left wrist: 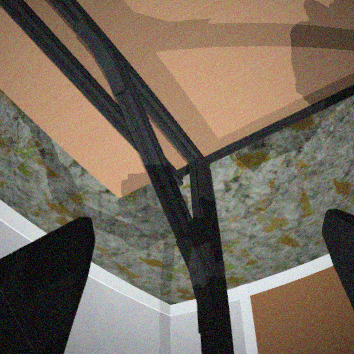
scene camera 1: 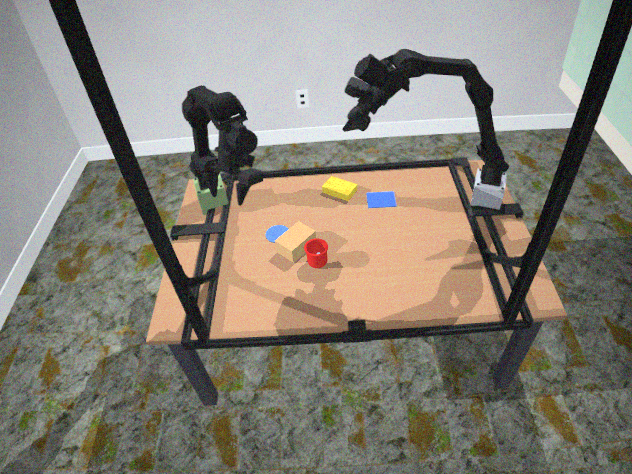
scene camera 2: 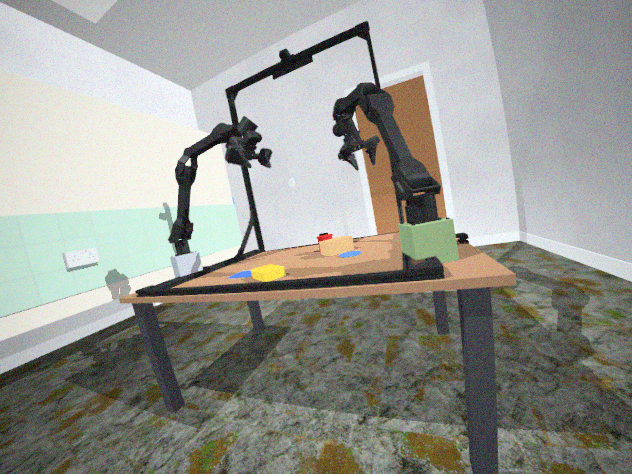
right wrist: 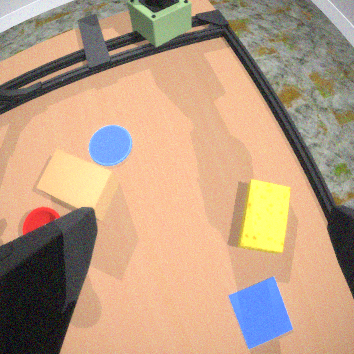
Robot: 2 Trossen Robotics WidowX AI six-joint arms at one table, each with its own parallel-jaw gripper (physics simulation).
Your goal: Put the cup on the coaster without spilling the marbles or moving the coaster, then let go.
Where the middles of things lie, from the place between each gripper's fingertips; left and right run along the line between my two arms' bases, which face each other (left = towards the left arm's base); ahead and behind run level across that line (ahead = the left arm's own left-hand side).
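The tan block (scene camera 1: 290,244) is 13 cm ahead of my left hand, 14 cm to the right of it and 29 cm below it. The flat blue square (right wrist: 260,311) is 37 cm ahead of my left hand, 32 cm below it and 43 cm to the right of it. Going by their middles, of the things named here the tan block is the nearest to my left hand.
Relative to my right hand, the flat blue square is 80 mm ahead, 110 mm to the right and 370 mm below; the tan block is 150 mm behind, 170 mm to the left and 350 mm below. By its middle, the tan block is nearer to my left hand than to my right hand.
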